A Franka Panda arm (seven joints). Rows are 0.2 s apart.
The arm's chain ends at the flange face. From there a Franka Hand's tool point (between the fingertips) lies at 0.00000 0.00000 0.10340 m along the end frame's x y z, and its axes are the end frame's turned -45 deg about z.
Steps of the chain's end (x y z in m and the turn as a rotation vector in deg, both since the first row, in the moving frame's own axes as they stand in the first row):
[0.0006, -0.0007, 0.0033, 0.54, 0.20, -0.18]
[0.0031, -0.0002, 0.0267, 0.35, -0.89, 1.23]
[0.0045, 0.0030, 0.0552, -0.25, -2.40, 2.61]
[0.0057, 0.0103, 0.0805, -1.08, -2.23, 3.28]
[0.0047, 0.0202, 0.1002, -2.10, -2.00, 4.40]
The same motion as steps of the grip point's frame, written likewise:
[0.0019, -0.0005, 0.0033, 0.24, 0.52, -0.18]
[0.0017, 0.0005, 0.0267, 0.88, -0.38, 1.23]
[-0.0023, 0.0025, 0.0551, 1.52, -1.87, 2.61]
[-0.0074, 0.0097, 0.0804, 0.81, -2.34, 3.28]
[-0.0162, 0.0175, 0.1001, -0.07, -2.90, 4.40]

